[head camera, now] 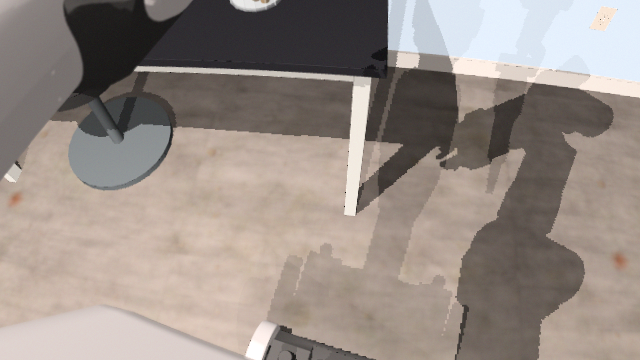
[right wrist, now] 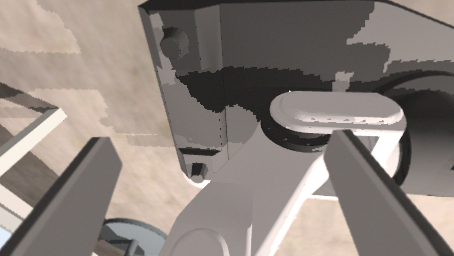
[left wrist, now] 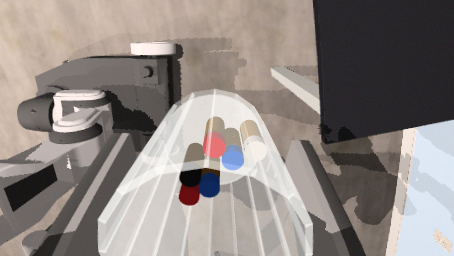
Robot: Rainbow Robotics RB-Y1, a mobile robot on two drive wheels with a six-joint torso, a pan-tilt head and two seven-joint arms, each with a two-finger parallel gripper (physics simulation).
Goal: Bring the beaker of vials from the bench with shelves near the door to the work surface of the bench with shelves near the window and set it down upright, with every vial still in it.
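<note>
My left gripper [left wrist: 211, 151] is shut on the clear beaker [left wrist: 150, 215] [head camera: 245, 7], one finger at each side. In the left wrist view several capped vials stand inside it, among them a red-capped vial [left wrist: 214, 145], a white-capped vial [left wrist: 256, 149] and a black-capped vial [left wrist: 190, 176]. In the head view the beaker's bottom shows at the top edge, in front of a bench's black work surface [head camera: 290, 40] [left wrist: 385, 65]; its upper part is out of view. Which bench this is I cannot tell. My right gripper [right wrist: 222, 147] is open and empty.
A pale bench leg [head camera: 356, 150] [left wrist: 297, 90] [right wrist: 35, 132] stands under the bench corner. A round grey stool base [head camera: 120, 160] [right wrist: 137, 227] is on the floor at the left. A light blue wall [head camera: 525, 30] is at the right. My dark base [left wrist: 100, 75] [right wrist: 300, 35] shows below both wrists.
</note>
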